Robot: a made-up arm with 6 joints.
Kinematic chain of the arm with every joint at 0, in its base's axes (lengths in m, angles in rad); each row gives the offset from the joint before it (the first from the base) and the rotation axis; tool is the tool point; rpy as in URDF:
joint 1: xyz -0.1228 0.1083 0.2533 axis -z
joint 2: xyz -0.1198 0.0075 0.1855 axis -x
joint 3: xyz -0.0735 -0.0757 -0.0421 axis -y
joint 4: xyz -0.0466 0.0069 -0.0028 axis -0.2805 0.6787 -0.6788
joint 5: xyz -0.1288 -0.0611 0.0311 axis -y
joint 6: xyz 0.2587 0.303 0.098 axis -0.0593 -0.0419 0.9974
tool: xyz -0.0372 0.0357 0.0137 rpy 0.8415 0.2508 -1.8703
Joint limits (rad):
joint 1: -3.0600..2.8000
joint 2: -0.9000..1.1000
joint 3: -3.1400..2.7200
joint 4: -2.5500..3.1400
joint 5: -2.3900..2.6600
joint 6: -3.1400..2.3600
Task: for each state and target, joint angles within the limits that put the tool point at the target. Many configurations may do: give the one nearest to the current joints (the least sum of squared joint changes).
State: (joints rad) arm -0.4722 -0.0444 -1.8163 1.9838 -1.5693 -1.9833
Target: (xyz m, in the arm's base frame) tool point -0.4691 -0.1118 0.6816
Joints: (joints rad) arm -0.5148 -0.1642 -1.9953 1.9258 -1.2542 -2.1761
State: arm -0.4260 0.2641 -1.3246 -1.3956 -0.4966 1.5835
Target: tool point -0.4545 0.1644 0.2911
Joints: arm -0.1524 0.7081 -0.8189 -1.0427 -1.3132 1.7905
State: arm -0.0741 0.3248 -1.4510 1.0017 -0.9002 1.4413
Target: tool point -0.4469 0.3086 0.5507
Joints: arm 0.2913 0.1931 -2.0637 1.1607 -1.4404 1.5473
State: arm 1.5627 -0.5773 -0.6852 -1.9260 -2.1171 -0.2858
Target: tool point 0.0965 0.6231 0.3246
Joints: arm 1.5394 -0.4855 -0.5666 -1.9520 -2.1354 -0.2599
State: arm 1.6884 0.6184 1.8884 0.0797 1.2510 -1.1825
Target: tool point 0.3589 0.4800 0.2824
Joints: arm 2.0812 0.1451 1.2958 0.1702 1.4268 -1.3313
